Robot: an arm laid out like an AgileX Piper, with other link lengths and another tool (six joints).
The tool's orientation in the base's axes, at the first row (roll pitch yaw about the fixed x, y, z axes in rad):
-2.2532 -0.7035 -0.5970
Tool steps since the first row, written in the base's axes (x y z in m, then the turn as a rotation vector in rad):
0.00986 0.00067 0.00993 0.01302 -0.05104 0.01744
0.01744 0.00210 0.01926 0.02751 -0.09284 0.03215
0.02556 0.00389 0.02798 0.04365 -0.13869 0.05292
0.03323 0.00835 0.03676 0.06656 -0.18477 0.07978
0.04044 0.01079 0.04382 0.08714 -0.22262 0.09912
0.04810 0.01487 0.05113 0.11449 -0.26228 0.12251
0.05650 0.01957 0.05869 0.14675 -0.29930 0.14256
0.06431 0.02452 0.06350 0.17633 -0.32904 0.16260
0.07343 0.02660 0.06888 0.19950 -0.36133 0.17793
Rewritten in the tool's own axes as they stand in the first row. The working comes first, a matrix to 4 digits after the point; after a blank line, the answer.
The tool's axes in the first row as the columns of a matrix, in the base's axes (used below as rounded here):
0.6307 0.0607 0.7737
-0.4287 -0.8038 0.4125
0.6469 -0.5918 -0.4809

0.01236 -0.00582 0.00313 0.04137 0.03150 -0.01937
0.02256 -0.01203 0.00510 0.07795 0.05727 -0.03247
0.03255 -0.01813 0.00792 0.12122 0.08281 -0.04889
0.04116 -0.02645 0.01148 0.17280 0.10534 -0.06309
0.04923 -0.03215 0.01467 0.21452 0.12557 -0.07208
0.05704 -0.03929 0.01876 0.26390 0.14527 -0.07852
0.06521 -0.04703 0.02356 0.31309 0.16512 -0.07848
0.07113 -0.05338 0.02933 0.35746 0.17896 -0.07750
0.07947 -0.05769 0.03466 0.39583 0.19725 -0.08026

